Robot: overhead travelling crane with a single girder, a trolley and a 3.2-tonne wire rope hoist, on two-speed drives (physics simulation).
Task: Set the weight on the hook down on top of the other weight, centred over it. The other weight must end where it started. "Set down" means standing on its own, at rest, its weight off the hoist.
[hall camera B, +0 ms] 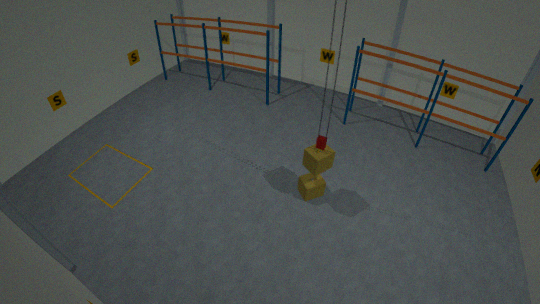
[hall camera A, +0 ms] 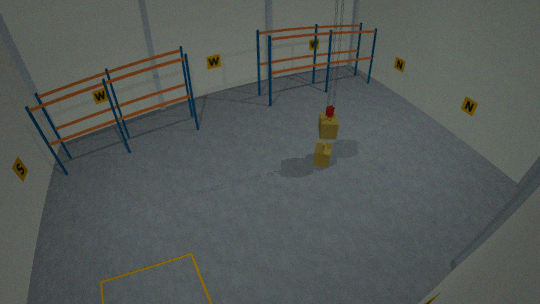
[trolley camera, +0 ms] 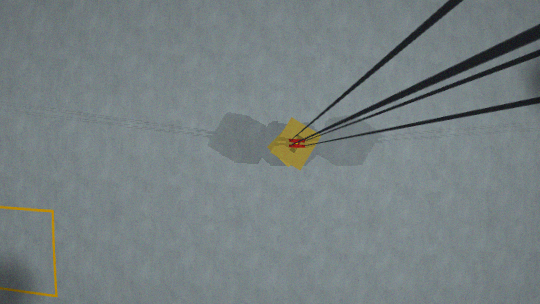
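Note:
My hook, below the red hook block (hall camera A: pixel 330 111) (hall camera B: pixel 321 142) (trolley camera: pixel 297 143), carries a yellow box-shaped weight (hall camera A: pixel 328 127) (hall camera B: pixel 318 160) (trolley camera: pixel 300 159), which hangs level. The other yellow weight (hall camera A: pixel 322 156) (hall camera B: pixel 311 188) stands on the floor below it, with a lifting eye on top. In hall camera A floor shows between the two; the hanging weight appears slightly right of the lower one in both hall views. In the trolley view the hanging weight hides the lower weight almost wholly, so their exact overlap cannot be told.
A blue and orange rack (hall camera A: pixel 46 140) (hall camera B: pixel 267 67) stands along the W wall towards the S side. A second rack (hall camera A: pixel 270 70) (hall camera B: pixel 351 85) stands towards the N side. A yellow marked rectangle (hall camera A: pixel 146 267) (hall camera B: pixel 129 157) (trolley camera: pixel 55 253) lies on the floor, well away from both weights.

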